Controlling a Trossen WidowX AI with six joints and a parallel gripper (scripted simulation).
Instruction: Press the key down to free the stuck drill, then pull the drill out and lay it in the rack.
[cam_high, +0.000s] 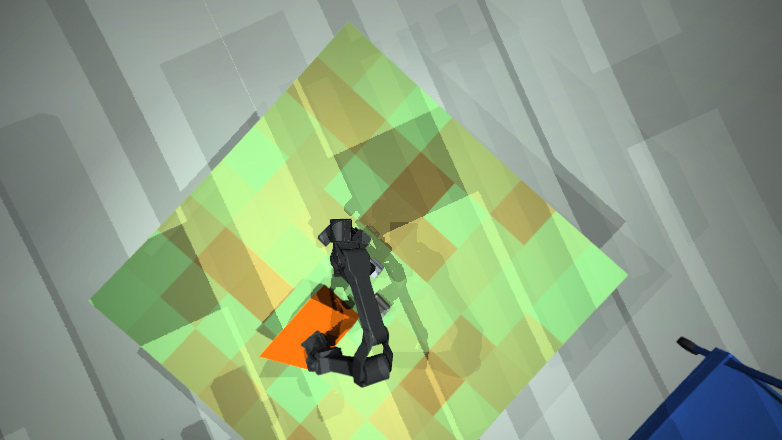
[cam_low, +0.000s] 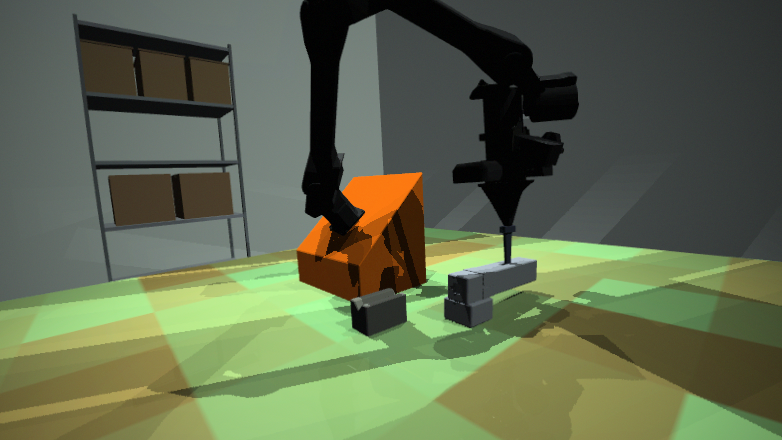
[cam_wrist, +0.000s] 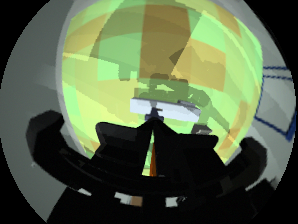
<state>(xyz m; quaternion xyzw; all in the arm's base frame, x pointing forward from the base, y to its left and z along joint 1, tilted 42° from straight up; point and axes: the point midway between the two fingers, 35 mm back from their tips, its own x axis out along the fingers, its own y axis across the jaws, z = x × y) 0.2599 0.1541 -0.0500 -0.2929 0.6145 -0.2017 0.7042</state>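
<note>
My gripper tip is now 30 mm above the dark key. From my gripper tip the other things lie so: drill (80 mm below, 60 mm to the right); dark rack (210 mm to the right, 100 mm below, 60 mm behind).
</note>
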